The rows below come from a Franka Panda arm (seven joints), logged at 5 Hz.
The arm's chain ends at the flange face. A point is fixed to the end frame.
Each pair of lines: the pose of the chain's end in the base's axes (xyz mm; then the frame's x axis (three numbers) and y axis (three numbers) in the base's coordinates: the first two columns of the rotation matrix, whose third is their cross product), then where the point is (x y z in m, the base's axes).
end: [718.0, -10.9, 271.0, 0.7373, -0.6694, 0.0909, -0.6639, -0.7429, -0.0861]
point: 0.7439 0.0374 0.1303
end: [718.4, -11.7, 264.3, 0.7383, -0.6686, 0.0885, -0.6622, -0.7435, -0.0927]
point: 0.7446 0.0376 0.1240
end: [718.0, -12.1, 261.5, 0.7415, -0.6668, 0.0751, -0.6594, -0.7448, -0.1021]
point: 0.7435 0.0395 0.1219
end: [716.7, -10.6, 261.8, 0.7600, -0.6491, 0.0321, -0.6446, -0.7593, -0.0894]
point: 0.7352 0.0442 0.1223
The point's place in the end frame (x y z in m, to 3 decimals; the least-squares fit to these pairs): -0.026 -0.041 0.143
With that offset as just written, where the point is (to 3 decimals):
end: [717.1, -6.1, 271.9, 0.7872, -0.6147, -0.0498, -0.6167, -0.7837, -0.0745]
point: 0.723 0.055 0.134
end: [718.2, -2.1, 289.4, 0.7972, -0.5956, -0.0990, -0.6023, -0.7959, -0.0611]
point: 0.716 0.062 0.152
